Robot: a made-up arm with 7 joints.
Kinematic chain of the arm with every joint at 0, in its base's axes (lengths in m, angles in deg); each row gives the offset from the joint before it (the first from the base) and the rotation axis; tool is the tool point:
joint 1: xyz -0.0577 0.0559 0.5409 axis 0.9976 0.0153 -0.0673
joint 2: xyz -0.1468 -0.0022 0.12 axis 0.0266 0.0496 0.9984
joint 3: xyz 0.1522 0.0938 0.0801 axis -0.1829 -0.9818 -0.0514
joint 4: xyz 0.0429 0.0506 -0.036 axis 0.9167 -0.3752 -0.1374
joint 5: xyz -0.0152 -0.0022 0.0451 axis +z
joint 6: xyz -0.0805 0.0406 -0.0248 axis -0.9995 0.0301 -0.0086
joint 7: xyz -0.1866 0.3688 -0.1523 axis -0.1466 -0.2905 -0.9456
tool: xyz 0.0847 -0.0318 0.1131
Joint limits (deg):
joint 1: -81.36..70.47
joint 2: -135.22..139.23
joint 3: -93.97..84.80
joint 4: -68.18..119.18
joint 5: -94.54..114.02
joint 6: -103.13..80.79
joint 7: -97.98..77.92
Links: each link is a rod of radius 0.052 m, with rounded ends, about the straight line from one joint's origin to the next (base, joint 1, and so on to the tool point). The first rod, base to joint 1, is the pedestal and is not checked.
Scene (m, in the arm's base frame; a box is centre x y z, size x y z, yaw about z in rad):
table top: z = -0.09
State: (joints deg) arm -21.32 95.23 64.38 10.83 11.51 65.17 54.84
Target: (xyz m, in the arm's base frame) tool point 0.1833 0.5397 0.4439
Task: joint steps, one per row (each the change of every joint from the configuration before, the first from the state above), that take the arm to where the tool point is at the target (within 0.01 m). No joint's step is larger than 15 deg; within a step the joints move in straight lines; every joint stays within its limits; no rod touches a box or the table.
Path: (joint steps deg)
1: 0.84 -14.41 5.10 10.27 12.30 3.91 5.77
2: 0.84 -14.42 5.11 10.26 12.30 3.90 5.77
3: 0.84 -14.41 5.10 10.27 12.29 3.91 5.77
4: 0.84 -14.42 5.11 10.26 12.30 3.90 5.77

